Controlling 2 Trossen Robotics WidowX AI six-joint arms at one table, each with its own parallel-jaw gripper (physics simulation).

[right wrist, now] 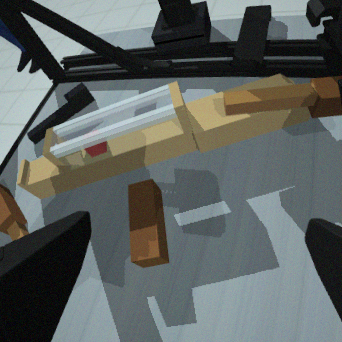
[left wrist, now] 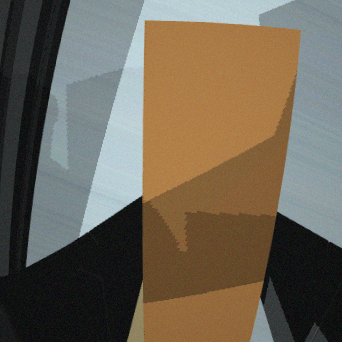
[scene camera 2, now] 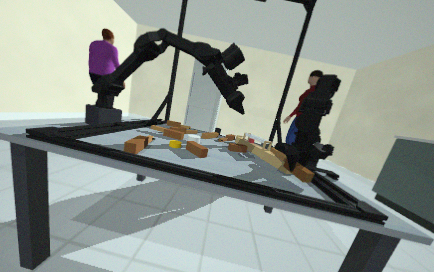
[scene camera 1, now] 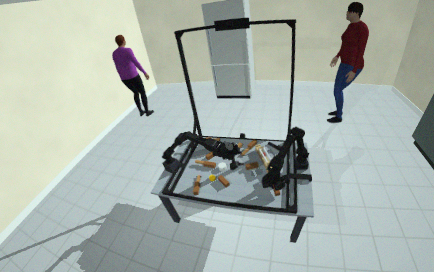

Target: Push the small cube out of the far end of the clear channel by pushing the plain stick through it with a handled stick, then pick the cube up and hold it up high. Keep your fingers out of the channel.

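The clear channel (scene camera 1: 262,153) (scene camera 2: 256,138) (right wrist: 112,113) lies on a long tan base at the right side of the table. The small red cube (right wrist: 96,148) (scene camera 2: 251,140) sits inside it near its far end. A pale plain stick (right wrist: 159,134) seems to reach into the channel, close to the cube. My left gripper (scene camera 1: 276,187) (scene camera 2: 294,163) is shut on the brown block handle (left wrist: 217,136) (right wrist: 327,95) of the handled stick (right wrist: 268,96), which lies along the base in line with the channel. My right gripper (scene camera 1: 234,165) (scene camera 2: 241,108) (right wrist: 200,226) is open, empty and raised above the table middle.
Several brown blocks lie scattered, one (scene camera 1: 252,165) (right wrist: 147,224) just beside the channel. A yellow disc (scene camera 1: 212,177) (scene camera 2: 175,144) and a white disc (scene camera 1: 222,165) lie mid-table. A black bar (right wrist: 61,112) lies behind the channel. A black frame (scene camera 1: 226,201) borders the table.
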